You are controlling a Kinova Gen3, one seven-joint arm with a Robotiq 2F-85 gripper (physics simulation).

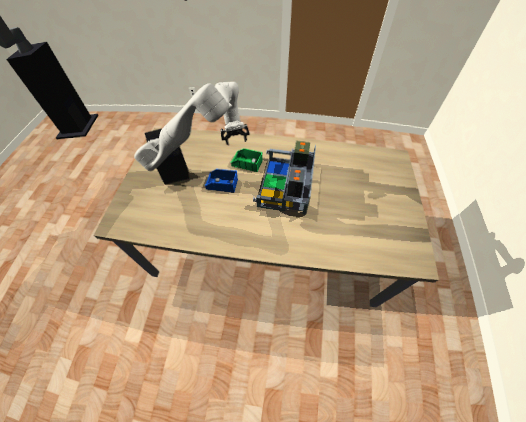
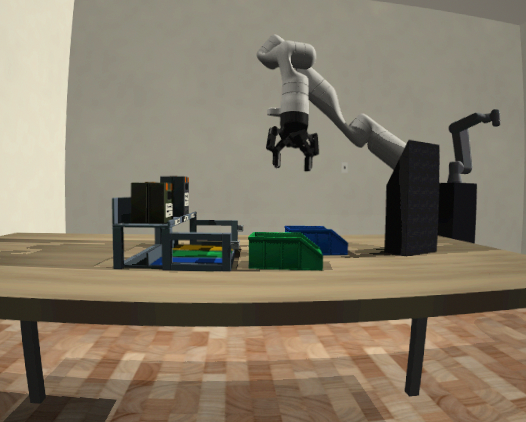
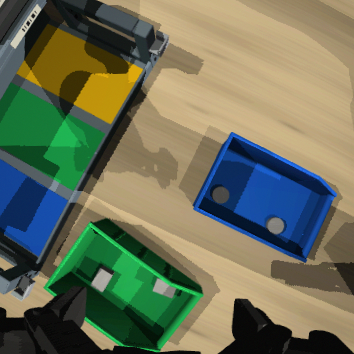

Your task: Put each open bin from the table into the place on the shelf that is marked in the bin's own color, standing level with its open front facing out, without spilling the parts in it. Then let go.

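Places are measured from the arm's base along level axes (x back, y down, z right), in millimetres.
Pixels of known places: gripper, fingertip midpoint: (image 1: 236, 142) (image 2: 292, 169) (image 3: 159, 309); arm's base at its link origin: (image 2: 416, 168).
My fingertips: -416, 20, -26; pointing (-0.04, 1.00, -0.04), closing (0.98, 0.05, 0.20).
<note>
Ahead of a thing's pixels: the offset from my fingertips to its middle, as dx, dy, dz. "*": to the spot under its first point.
My gripper (image 1: 235, 139) (image 2: 292, 167) (image 3: 159, 309) is open and empty, fingers pointing down, high above the green bin. The green bin {* -40, +236, -101} (image 1: 247, 160) (image 2: 285, 252) (image 3: 125, 280) stands upright on the table beside the shelf, with two light square-looking parts in it. The blue bin {* +111, +234, +60} (image 1: 221, 180) (image 2: 325, 242) (image 3: 265, 195) stands upright farther from the shelf, with two round grey parts in it. The shelf (image 2: 117, 245) (image 3: 107, 22) has blue {* -231, +230, -29} (image 1: 278, 167) (image 3: 30, 210), green {* -201, +230, +90} (image 1: 274, 182) (image 3: 55, 135) and yellow {* -180, +230, +177} (image 1: 271, 194) (image 3: 100, 95) marked places on its lower level. No bin stands on them.
Dark boxes (image 1: 296, 189) (image 2: 148, 202) with orange marks stand on the shelf's upper level. Side rails bound the lower level at both ends; a metal fitting {* -89, +182, +246} (image 3: 159, 45) sticks out beside the yellow place. The black arm pedestal (image 1: 173, 167) (image 2: 417, 200) stands beyond the blue bin.
</note>
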